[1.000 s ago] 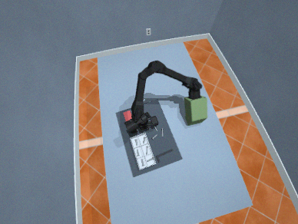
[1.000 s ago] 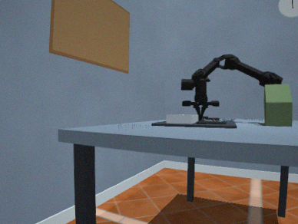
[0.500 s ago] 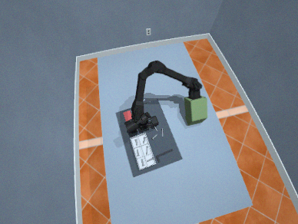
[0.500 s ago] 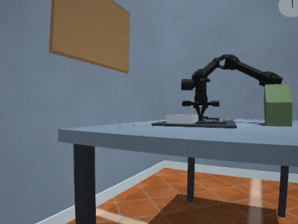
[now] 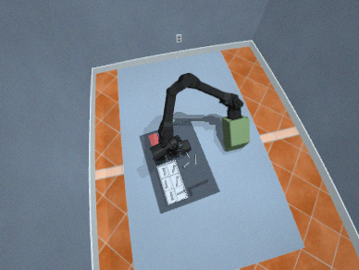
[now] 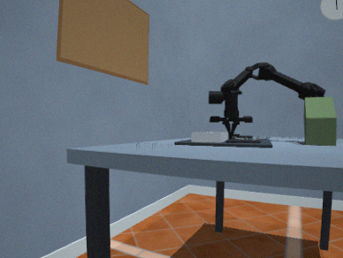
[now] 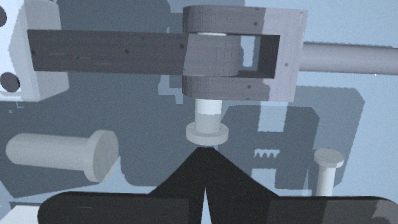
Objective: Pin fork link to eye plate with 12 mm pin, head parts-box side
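Right now my hand is 5 cm to the left of the eye plate, 3 cm above it and 2 cm short of it. Round my hand: thick headed pin: 7 cm ahead, 3 cm below; dark mat: 5 cm to the left, 4 cm below; thin headed pin: 7 cm behind, 3 cm below, 2 cm to the left.
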